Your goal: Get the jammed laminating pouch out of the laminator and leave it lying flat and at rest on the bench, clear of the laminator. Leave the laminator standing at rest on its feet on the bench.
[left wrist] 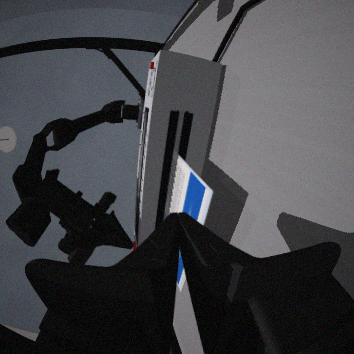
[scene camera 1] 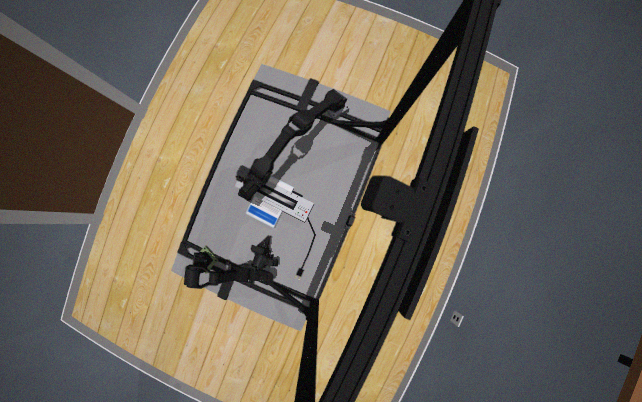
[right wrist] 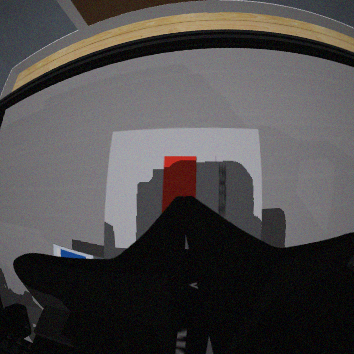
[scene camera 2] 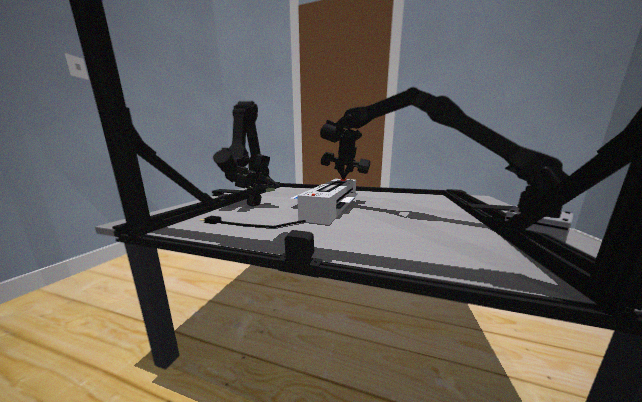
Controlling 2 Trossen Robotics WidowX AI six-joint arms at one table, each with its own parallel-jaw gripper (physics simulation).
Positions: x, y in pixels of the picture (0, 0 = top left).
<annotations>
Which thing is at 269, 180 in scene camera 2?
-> My left gripper.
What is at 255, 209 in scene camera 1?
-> A blue-and-white pouch.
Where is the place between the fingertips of my right gripper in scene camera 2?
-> At 343, 178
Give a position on a blue-and-white pouch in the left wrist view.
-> At 187, 192
</annotations>
